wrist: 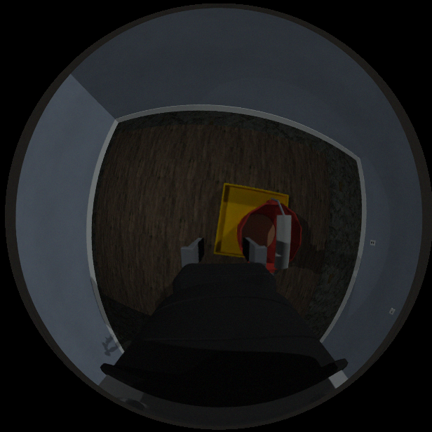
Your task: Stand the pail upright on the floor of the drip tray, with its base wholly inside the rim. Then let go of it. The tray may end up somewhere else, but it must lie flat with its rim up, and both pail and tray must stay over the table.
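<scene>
The red pail (260,229) shows mouth up in the wrist view, right of the middle, with its inner bottom in sight. Its pale grey handle grip (283,235) stands over the right part of its mouth. The yellow drip tray (239,204) is rim up, below and to the left of the pail in the view. The pail covers the tray's lower right part, and its mouth reaches past the tray's right edge. The pail's base is hidden from outside, so its seating in the tray cannot be told. My gripper (223,245) is open and empty, left of the handle; its right finger overlaps the pail's left part in the view.
The brown wooden table top (160,185) lies around the tray. Darker floor shows past the table at the right, and blue-grey walls stand all round. The dark gripper body hides the lower middle of the view.
</scene>
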